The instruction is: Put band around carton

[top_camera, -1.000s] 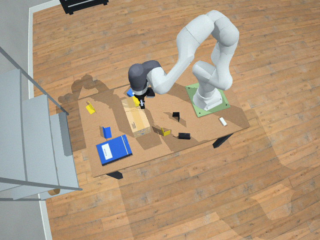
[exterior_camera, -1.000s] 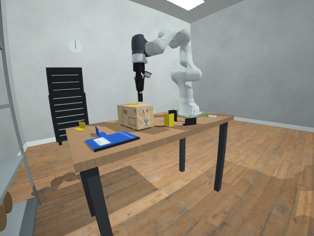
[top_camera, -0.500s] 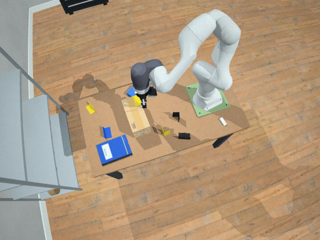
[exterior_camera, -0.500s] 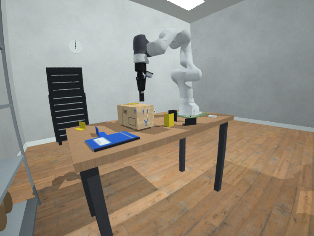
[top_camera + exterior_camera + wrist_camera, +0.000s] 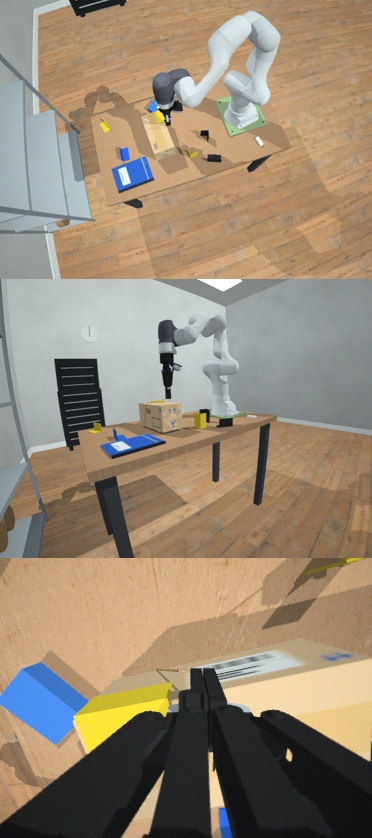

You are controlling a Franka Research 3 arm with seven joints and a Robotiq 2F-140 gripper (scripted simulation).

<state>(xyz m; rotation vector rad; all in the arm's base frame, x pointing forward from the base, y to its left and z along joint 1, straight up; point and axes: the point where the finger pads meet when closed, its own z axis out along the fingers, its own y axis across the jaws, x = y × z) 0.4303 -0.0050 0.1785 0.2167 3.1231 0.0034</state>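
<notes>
The cardboard carton is 7 cm ahead of my hand, 1 cm to the left of it and 11 cm below it. Also, from my hand: blue block (4 cm ahead, 21 cm to the right, 17 cm below); white block (52 cm behind, 21 cm to the left, 18 cm below); blue corner guard (31 cm ahead, 4 cm to the left, 18 cm below).
</notes>
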